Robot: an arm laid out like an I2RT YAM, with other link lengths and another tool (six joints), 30 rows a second.
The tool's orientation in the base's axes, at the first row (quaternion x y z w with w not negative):
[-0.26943 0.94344 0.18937 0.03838]
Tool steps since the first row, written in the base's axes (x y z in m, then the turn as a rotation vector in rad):
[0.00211 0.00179 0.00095 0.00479 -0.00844 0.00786]
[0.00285 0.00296 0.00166 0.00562 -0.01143 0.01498]
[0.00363 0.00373 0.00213 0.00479 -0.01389 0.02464]
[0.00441 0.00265 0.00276 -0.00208 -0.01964 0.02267]
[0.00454 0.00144 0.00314 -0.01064 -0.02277 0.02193]
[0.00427 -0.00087 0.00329 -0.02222 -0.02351 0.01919]
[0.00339 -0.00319 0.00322 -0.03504 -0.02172 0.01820]
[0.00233 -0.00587 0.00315 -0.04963 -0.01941 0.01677]
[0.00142 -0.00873 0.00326 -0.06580 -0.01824 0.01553]
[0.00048 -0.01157 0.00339 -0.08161 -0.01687 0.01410]
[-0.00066 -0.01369 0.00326 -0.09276 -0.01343 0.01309]
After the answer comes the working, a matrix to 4 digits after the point.
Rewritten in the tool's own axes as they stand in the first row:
[-0.00285 0.00062 -0.00026 -0.00128 -0.00647 -0.01061]
[-0.00418 0.00139 -0.00050 -0.00176 -0.00685 -0.01835]
[-0.00531 0.00174 -0.00067 -0.00152 -0.00509 -0.02819]
[-0.00555 0.00070 -0.00168 0.00752 -0.00666 -0.02834]
[-0.00513 -0.00019 -0.00250 0.01648 -0.00488 -0.02858]
[-0.00378 -0.00181 -0.00350 0.02719 -0.00033 -0.02599]
[-0.00187 -0.00319 -0.00429 0.03740 0.00744 -0.02401]
[0.00036 -0.00475 -0.00520 0.04894 0.01640 -0.02138]
[0.00253 -0.00648 -0.00636 0.06235 0.02535 -0.01932]
[0.00471 -0.00817 -0.00752 0.07539 0.03421 -0.01701]
[0.00675 -0.00928 -0.00817 0.08337 0.04240 -0.01444]

The tool's axes in the first row as the columns of a matrix, in the base's axes (rounded; the answer above uses it unrounded):
[-0.8519 -0.5229 -0.0296]
[-0.4938 0.7831 0.3780]
[-0.1745 0.3366 -0.9253]

